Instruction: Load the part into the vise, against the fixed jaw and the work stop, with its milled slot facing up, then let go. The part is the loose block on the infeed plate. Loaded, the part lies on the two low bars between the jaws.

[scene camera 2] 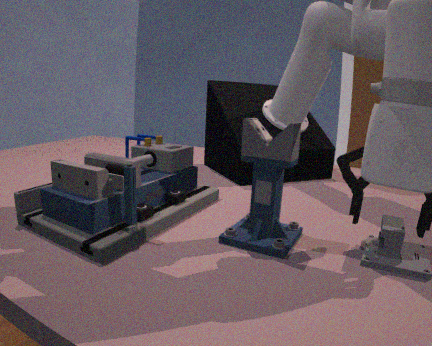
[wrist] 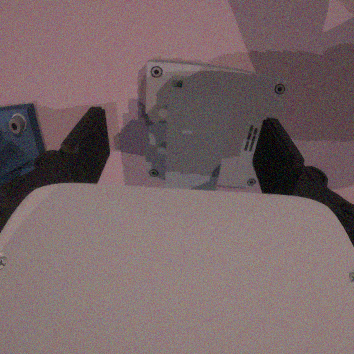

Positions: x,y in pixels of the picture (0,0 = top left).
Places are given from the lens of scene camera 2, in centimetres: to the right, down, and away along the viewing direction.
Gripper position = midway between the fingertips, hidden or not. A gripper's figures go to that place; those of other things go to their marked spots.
my gripper (scene camera 2: pixel 387 227): 23, 7, 39
part (scene camera 2: pixel 390 240): 22, 8, 36
blue pedestal base (scene camera 2: pixel 242 240): 3, 9, 41
blue vise bed (scene camera 2: pixel 70 208): -18, 4, 38
